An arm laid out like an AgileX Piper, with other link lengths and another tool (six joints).
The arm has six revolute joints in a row. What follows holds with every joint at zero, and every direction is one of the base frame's.
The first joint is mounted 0.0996 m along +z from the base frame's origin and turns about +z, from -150 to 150 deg.
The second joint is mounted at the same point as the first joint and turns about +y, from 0 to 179.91 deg.
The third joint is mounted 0.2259 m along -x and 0.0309 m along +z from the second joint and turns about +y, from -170 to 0 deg.
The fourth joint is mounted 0.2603 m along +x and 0.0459 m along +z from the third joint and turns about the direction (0.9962, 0, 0.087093), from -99.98 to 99.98 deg.
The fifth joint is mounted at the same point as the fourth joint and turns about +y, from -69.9 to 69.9 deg.
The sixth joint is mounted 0.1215 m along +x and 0.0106 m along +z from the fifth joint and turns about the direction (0.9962, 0, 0.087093), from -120 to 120 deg.
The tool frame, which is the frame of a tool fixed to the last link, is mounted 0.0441 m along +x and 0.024 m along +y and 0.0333 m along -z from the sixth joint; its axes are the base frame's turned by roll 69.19, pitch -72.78 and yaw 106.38 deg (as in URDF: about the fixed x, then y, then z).
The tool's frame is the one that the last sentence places.
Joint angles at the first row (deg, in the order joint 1, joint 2, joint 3, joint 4, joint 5, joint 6):
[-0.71 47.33 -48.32 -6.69 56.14 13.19]
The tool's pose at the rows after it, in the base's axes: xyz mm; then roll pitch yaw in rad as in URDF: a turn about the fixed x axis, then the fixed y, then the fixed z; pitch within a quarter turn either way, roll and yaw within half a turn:
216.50 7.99 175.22 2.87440 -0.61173 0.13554
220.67 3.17 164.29 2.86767 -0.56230 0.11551
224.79 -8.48 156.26 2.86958 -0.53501 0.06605
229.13 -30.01 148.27 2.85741 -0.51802 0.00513
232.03 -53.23 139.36 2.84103 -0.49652 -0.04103
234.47 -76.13 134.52 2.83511 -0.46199 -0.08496
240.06 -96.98 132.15 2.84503 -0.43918 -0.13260
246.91 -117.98 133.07 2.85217 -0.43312 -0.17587
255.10 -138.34 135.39 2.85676 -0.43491 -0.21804
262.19 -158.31 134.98 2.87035 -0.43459 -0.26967
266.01 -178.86 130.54 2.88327 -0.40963 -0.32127
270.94 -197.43 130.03 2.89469 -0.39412 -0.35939
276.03 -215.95 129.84 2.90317 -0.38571 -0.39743
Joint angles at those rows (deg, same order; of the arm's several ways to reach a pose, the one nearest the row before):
[-0.71 51.29 -48.40 -8.02 56.21 14.00]
[-1.17 54.21 -48.43 -9.36 56.21 15.09]
[-4.06 56.47 -48.43 -9.48 55.51 15.09]
[-9.11 58.84 -48.43 -9.69 53.84 14.01]
[-14.32 61.69 -48.68 -9.69 51.99 11.90]
[-19.34 65.52 -50.78 -9.06 51.75 9.11]
[-23.72 69.95 -53.98 -7.76 51.64 6.69]
[-27.57 74.12 -57.78 -6.57 51.51 4.71]
[-30.64 78.30 -62.07 -5.83 51.51 3.67]
[-33.58 82.54 -66.11 -4.89 51.51 3.12]
[-36.38 87.33 -70.36 -4.51 52.51 2.78]
[-38.62 91.75 -75.28 -3.93 54.02 2.18]
[-40.59 96.00 -80.29 -3.57 55.37 2.03]

